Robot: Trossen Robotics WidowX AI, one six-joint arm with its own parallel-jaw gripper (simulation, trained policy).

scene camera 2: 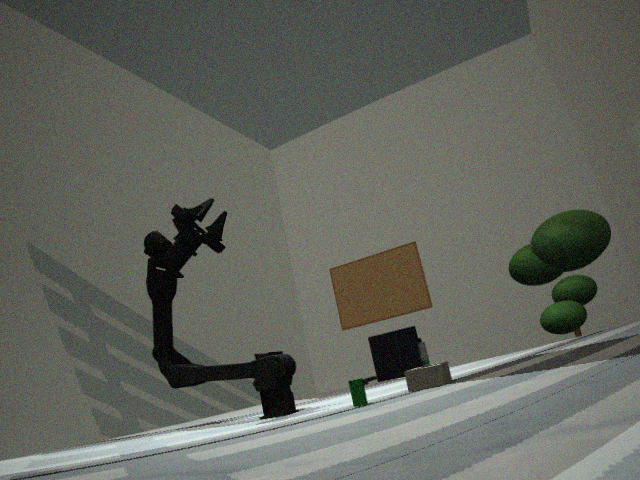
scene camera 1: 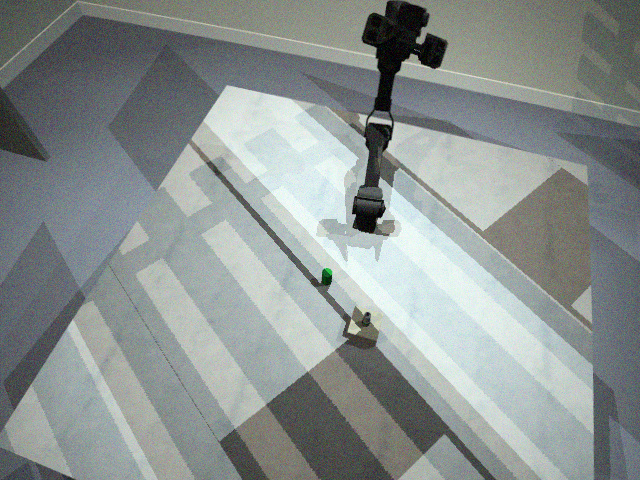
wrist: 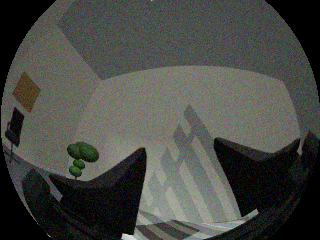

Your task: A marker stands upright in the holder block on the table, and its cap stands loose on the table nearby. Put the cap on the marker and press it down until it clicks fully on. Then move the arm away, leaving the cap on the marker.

Observation:
I see my gripper (scene camera 1: 417, 34).
My gripper is seen too in scene camera 2 (scene camera 2: 219, 205) and in the wrist view (wrist: 181, 147).

